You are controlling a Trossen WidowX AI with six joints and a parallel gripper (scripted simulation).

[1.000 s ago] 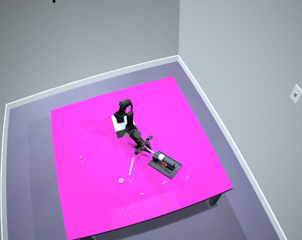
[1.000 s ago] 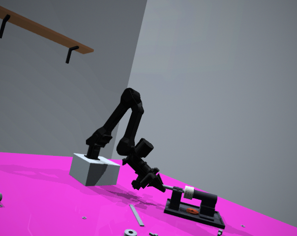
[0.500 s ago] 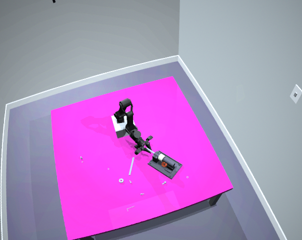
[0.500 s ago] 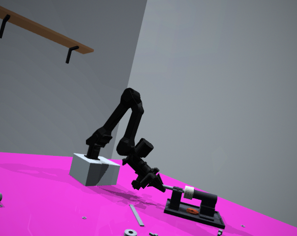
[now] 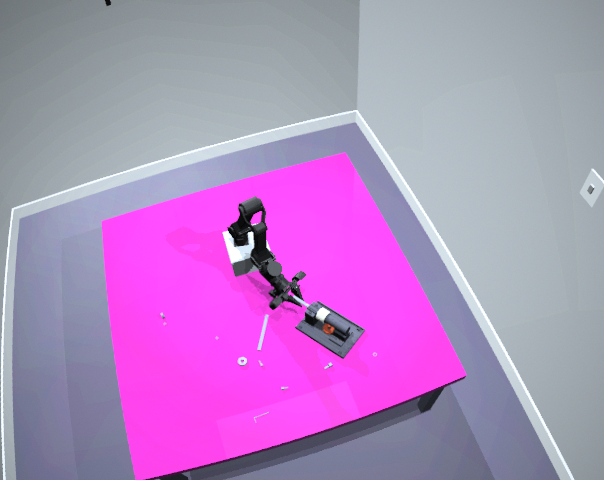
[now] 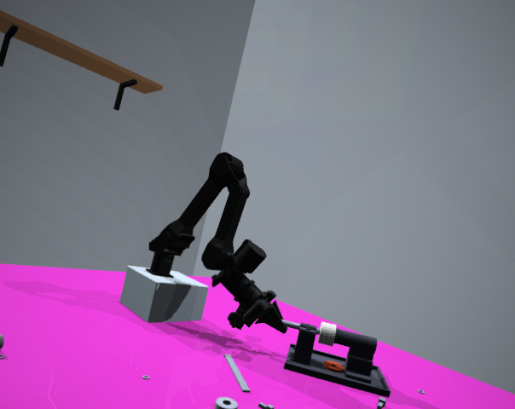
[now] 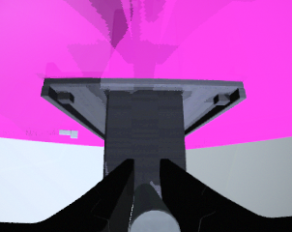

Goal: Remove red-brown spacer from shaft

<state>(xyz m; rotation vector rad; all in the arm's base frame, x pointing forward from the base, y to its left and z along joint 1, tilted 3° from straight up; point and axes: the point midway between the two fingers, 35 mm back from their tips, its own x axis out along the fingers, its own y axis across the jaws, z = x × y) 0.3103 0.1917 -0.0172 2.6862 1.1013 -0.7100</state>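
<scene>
My gripper tip is now 20 mm short of the grey shaft, 20 mm to the right of it and 20 mm below it. Also, from my gripper tip: grey flat bar 60 mm ahead, 170 mm to the right, 60 mm below; then white spacer 70 mm ahead, 70 mm to the left, 20 mm above; then red-brown spacer 90 mm ahead, 90 mm to the left, 50 mm below.
</scene>
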